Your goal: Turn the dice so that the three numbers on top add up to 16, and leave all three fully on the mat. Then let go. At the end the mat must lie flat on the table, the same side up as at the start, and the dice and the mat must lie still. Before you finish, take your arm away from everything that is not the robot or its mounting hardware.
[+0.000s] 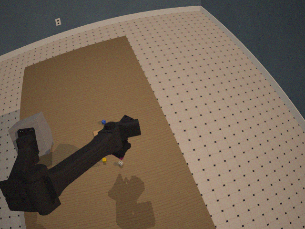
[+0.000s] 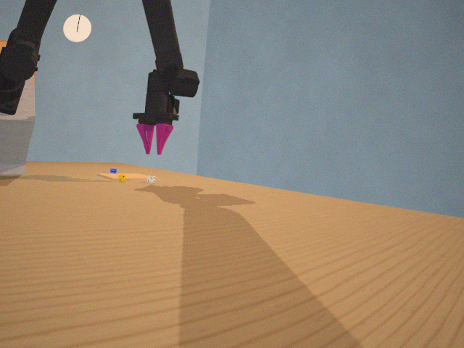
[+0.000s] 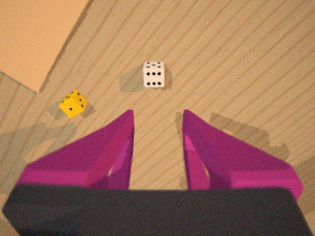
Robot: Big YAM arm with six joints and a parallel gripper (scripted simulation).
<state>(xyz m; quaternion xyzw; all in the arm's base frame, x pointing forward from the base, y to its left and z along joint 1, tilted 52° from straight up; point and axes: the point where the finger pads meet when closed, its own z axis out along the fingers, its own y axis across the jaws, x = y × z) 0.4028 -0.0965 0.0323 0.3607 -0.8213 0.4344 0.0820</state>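
Now: the white die 70 mm below my hand. Also, from my hand: mat: 20 mm behind, 140 mm to the left, 80 mm below; blue die: 30 mm behind, 250 mm to the left, 70 mm below; yellow die: 70 mm behind, 40 mm to the left, 70 mm below.
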